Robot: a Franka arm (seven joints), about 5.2 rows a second.
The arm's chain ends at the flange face. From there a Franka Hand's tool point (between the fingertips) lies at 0.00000 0.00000 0.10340 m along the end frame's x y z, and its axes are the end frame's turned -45 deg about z.
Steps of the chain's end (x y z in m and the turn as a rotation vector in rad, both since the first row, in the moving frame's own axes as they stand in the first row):
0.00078 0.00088 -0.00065 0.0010 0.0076 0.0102
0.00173 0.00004 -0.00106 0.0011 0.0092 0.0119
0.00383 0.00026 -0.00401 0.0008 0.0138 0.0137
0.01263 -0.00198 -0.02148 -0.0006 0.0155 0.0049
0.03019 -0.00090 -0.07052 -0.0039 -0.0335 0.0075
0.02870 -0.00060 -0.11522 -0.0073 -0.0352 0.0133
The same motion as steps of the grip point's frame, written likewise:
0.00056 0.00166 -0.00065 -0.0047 0.0061 0.0102
0.00194 0.00185 -0.00106 -0.0057 0.0073 0.0119
0.00359 0.00385 -0.00402 -0.0092 0.0103 0.0137
0.01142 0.00871 -0.02149 -0.0114 0.0105 0.0049
0.01926 0.01854 -0.07058 0.0209 -0.0264 0.0075
0.01763 0.01781 -0.11529 0.0197 -0.0301 0.0133

